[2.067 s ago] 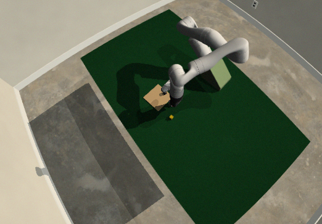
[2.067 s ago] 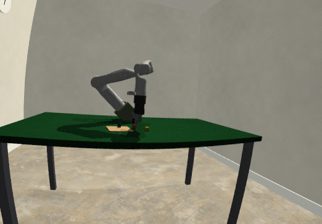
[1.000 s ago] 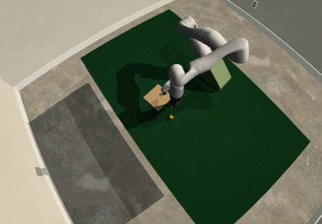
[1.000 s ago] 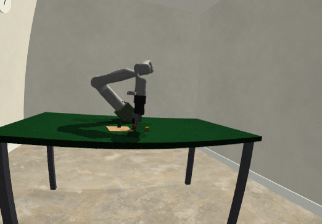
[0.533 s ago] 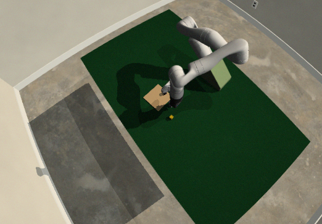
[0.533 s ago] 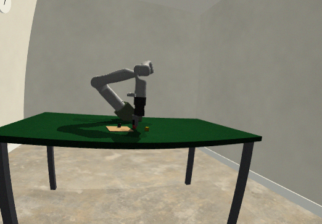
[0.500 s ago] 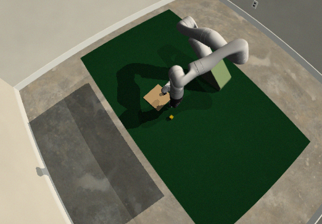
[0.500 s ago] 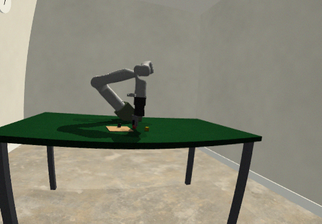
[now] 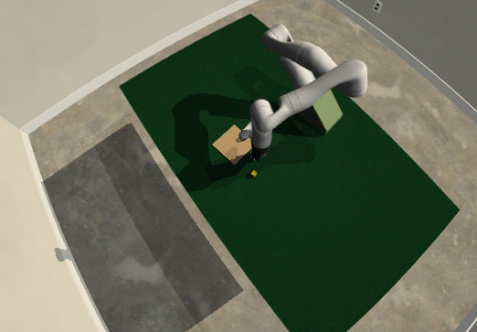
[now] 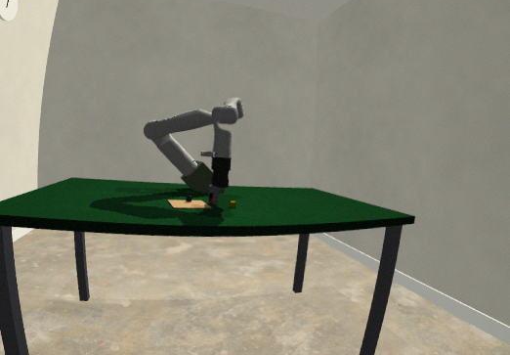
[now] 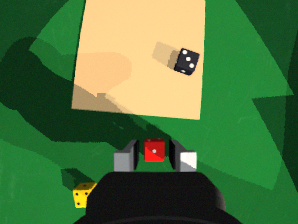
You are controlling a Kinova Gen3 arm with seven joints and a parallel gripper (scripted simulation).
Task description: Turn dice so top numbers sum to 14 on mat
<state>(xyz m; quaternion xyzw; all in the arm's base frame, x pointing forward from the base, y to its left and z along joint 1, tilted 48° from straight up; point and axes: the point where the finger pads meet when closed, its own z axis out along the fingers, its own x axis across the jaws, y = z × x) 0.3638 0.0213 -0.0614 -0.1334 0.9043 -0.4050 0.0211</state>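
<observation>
Right now my hand is 1 cm above the red die. From my hand the other things lie so: black die (1 cm behind, 10 cm to the right, 1 cm below); yellow die (6 cm ahead, 6 cm to the left, 1 cm below); tan mat (4 cm ahead, 10 cm to the right, 2 cm below).
</observation>
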